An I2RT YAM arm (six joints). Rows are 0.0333 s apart.
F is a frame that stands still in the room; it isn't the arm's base.
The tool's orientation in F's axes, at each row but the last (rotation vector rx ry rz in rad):
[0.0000, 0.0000, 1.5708]
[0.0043, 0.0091, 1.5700]
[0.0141, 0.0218, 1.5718]
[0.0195, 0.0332, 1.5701]
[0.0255, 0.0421, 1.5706]
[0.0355, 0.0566, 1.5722]
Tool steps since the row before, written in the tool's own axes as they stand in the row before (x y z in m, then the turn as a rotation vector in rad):
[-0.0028, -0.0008, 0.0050, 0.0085, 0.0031, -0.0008]
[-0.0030, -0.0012, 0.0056, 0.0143, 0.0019, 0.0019]
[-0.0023, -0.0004, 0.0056, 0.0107, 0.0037, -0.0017]
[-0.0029, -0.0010, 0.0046, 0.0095, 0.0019, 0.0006]
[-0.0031, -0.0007, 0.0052, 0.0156, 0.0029, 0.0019]
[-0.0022, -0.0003, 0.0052, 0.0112, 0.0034, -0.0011]
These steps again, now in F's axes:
[0.0008, -0.0028, 0.0050, -0.0031, 0.0085, -0.0008]
[0.0012, -0.0030, 0.0056, -0.0019, 0.0143, 0.0019]
[0.0005, -0.0023, 0.0056, -0.0038, 0.0107, -0.0017]
[0.0012, -0.0029, 0.0046, -0.0019, 0.0095, 0.0006]
[0.0009, -0.0030, 0.0052, -0.0028, 0.0156, 0.0019]
[0.0006, -0.0021, 0.0052, -0.0035, 0.0112, -0.0010]

